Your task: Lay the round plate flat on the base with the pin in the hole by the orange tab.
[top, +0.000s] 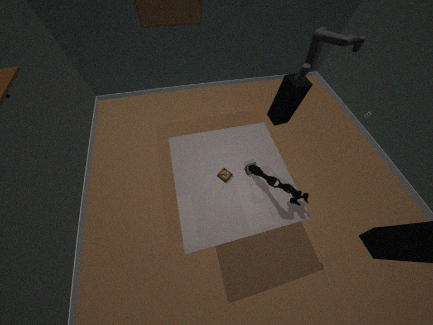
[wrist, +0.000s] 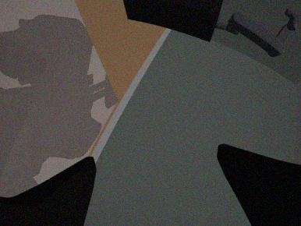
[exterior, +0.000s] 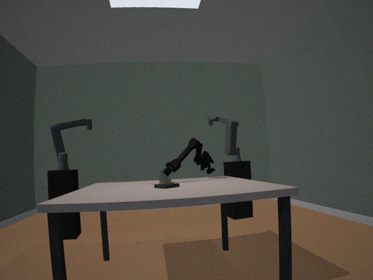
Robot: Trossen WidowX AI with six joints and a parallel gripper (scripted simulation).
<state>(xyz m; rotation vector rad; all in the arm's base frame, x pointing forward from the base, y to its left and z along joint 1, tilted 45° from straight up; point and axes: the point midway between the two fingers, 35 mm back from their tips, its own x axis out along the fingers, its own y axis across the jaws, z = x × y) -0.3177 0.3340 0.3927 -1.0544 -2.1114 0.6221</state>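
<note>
My gripper tip is 63 cm short of the square base, 57 cm to the left of it and 8 cm above it.
</note>
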